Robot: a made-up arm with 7 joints.
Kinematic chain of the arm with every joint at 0, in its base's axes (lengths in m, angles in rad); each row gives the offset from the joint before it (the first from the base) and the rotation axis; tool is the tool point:
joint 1: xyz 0 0 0.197 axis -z
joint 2: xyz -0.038 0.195 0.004 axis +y
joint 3: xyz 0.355 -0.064 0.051 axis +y
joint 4: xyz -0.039 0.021 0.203 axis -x
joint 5: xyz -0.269 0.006 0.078 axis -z
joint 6: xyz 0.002 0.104 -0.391 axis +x
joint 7: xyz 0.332 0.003 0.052 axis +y
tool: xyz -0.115 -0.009 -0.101
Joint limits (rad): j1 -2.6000..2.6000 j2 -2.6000..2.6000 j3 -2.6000..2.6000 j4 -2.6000..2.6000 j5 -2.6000..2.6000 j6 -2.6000..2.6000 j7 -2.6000..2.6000
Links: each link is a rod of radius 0.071 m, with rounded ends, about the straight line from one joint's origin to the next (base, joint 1, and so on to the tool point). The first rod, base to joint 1, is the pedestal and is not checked.
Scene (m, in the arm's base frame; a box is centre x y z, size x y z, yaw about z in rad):
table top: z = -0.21
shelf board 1: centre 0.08 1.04 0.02 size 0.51 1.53 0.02 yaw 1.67
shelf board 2: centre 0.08 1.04 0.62 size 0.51 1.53 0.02 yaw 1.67
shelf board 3: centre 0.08 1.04 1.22 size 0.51 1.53 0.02 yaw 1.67
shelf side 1: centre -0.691 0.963 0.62 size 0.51 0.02 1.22 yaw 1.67
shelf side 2: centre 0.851 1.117 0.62 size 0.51 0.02 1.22 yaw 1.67
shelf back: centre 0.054 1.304 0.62 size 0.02 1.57 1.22 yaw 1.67
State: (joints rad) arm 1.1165 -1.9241 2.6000 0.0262 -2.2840 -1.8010 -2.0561
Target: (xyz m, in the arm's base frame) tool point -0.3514 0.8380 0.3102
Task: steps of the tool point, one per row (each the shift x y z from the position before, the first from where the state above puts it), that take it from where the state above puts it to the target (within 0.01 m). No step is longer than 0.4 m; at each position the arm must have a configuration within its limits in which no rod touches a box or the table.
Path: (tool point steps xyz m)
1: 0.0510 -0.1450 0.0395
2: 0.0135 -0.1491 -0.0072
3: -0.0193 -0.1592 -0.0323
4: -0.2562 0.0853 -0.2824
5: -0.1393 -0.1138 -0.2736
6: -0.0226 0.2088 -0.0055
7: -0.0158 0.1772 0.0055

